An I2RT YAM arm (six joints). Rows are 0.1 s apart.
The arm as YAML. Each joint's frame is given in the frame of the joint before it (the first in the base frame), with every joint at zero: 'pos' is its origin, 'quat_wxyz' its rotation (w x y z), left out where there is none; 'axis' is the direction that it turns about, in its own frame. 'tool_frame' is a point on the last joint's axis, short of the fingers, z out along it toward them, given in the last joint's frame.
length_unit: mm
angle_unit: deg
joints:
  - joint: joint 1
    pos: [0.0, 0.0, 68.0]
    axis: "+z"
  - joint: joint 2
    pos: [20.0, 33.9, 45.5]
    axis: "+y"
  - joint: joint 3
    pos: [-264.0, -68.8, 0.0]
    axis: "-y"
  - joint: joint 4
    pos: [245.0, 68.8, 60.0]
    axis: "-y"
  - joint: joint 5
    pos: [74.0, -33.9, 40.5]
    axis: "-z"
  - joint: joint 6
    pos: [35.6, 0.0, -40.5]
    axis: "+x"
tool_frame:
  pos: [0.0, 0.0, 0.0]
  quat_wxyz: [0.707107, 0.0, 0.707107, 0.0]
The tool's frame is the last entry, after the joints.
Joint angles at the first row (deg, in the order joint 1, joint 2, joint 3, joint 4, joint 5, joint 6):
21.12 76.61 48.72 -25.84 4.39 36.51
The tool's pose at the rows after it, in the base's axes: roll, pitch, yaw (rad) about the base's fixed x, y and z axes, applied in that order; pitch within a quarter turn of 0, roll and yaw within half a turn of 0; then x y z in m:
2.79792 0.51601 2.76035 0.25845 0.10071 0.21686
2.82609 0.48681 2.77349 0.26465 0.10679 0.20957
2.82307 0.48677 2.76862 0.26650 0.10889 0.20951
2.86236 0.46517 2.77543 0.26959 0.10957 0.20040
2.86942 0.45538 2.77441 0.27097 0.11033 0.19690
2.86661 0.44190 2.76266 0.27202 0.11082 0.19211
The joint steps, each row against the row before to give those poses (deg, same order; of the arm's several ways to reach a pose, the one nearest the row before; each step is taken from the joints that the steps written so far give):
0.74 2.81 1.72 -0.41 0.05 0.56
0.70 2.99 1.31 -0.56 0.29 0.68
0.27 0.56 0.45 0.18 0.16 0.45
-0.01 2.06 0.18 -0.43 0.82 0.24
0.03 0.82 0.07 0.07 0.03 0.30
-0.02 0.81 -0.29 0.56 -0.28 0.82

